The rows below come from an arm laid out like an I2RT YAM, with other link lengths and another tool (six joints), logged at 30 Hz.
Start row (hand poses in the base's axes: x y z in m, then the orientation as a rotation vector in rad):
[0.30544 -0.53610 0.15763 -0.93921 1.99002 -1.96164]
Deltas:
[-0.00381 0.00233 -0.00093 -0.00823 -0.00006 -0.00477]
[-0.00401 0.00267 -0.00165 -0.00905 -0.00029 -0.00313]
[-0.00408 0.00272 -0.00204 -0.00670 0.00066 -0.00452]
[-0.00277 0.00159 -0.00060 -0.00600 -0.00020 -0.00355]
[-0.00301 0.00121 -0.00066 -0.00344 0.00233 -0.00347]
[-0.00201 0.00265 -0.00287 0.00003 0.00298 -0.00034]
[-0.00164 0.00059 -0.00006 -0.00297 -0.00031 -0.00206]
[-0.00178 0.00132 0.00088 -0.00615 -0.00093 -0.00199]
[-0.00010 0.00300 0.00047 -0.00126 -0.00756 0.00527]
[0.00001 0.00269 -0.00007 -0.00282 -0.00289 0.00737]
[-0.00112 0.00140 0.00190 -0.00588 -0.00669 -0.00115]
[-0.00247 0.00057 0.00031 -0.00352 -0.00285 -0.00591]
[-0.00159 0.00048 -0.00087 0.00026 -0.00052 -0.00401]
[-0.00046 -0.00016 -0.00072 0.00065 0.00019 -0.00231]
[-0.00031 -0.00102 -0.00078 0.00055 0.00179 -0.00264]
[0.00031 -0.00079 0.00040 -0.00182 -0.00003 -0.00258]
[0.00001 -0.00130 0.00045 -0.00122 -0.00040 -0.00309]
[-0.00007 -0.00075 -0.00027 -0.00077 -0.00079 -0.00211]
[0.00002 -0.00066 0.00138 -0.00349 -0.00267 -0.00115]
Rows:
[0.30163 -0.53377 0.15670 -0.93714 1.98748 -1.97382]
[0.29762 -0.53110 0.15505 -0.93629 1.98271 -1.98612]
[0.29354 -0.52838 0.15301 -0.93490 1.98149 -1.99632]
[0.29077 -0.52679 0.15241 -0.93310 1.97953 -2.00525]
[0.28776 -0.52558 0.15175 -0.93381 1.98089 -2.01095]
[0.28575 -0.52293 0.14888 -0.93707 1.98274 -2.01087]
[0.28411 -0.52234 0.14882 -0.93567 1.98192 -2.01547]
[0.28233 -0.52102 0.14970 -0.93424 1.97808 -2.02382]
[0.28223 -0.51802 0.15017 -0.92970 1.96865 -2.02305]
[0.28224 -0.51533 0.15010 -0.93272 1.95851 -2.02263]
[0.28112 -0.51393 0.15200 -0.92510 1.95119 -2.03058]
[0.27865 -0.51336 0.15231 -0.91778 1.95183 -2.03805]
[0.27706 -0.51288 0.15144 -0.91393 1.95520 -2.03995]
[0.27660 -0.51304 0.15072 -0.91219 1.95781 -2.04043]
[0.27629 -0.51406 0.14994 -0.91212 1.96143 -2.04110]
[0.27660 -0.51485 0.15034 -0.91040 1.96208 -2.04461]
[0.27661 -0.51615 0.15079 -0.90771 1.96348 -2.04771]
[0.27654 -0.51690 0.15052 -0.90523 1.96423 -2.04978]
[0.27656 -0.51756 0.15190 -0.90181 1.96090 -2.05461]

